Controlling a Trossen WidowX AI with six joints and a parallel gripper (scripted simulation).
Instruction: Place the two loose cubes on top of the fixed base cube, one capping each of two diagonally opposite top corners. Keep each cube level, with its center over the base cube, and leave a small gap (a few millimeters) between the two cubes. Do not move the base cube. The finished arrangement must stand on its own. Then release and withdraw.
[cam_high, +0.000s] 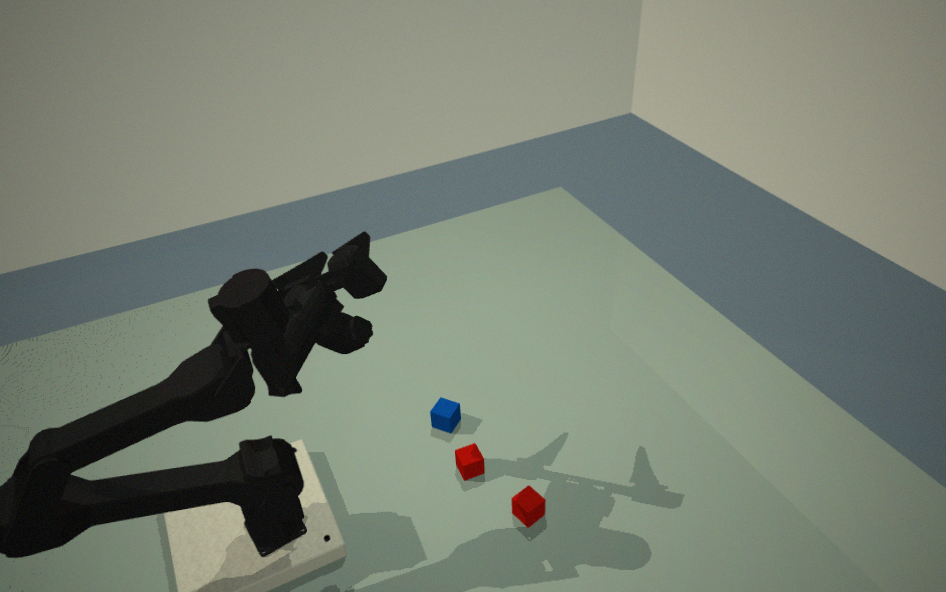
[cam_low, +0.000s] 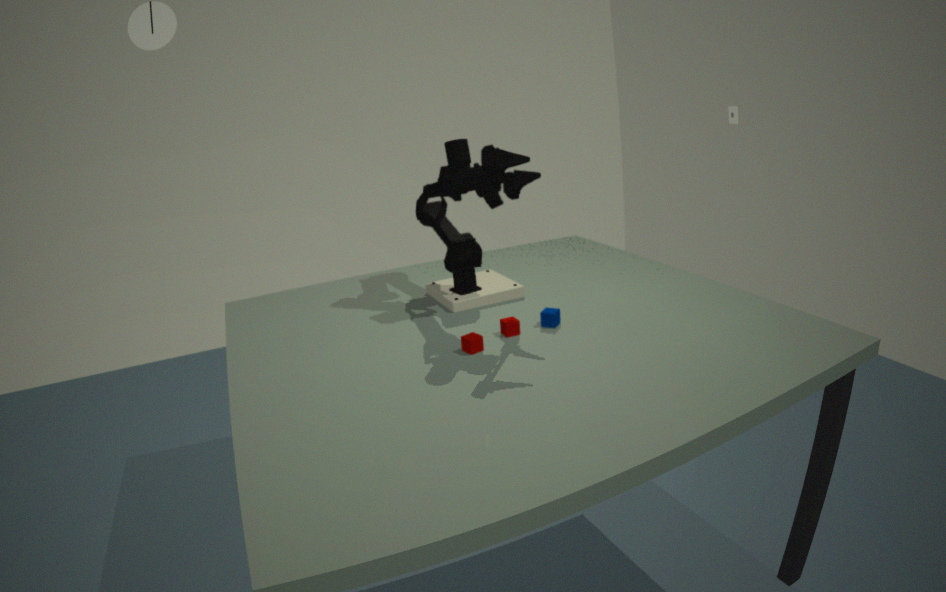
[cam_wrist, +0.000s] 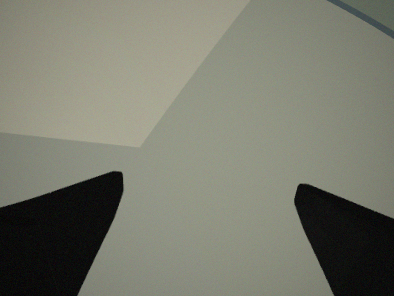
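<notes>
My gripper tip is now 330 mm above the blue base cube, 90 mm short of it and 60 mm to the left of it.
</notes>
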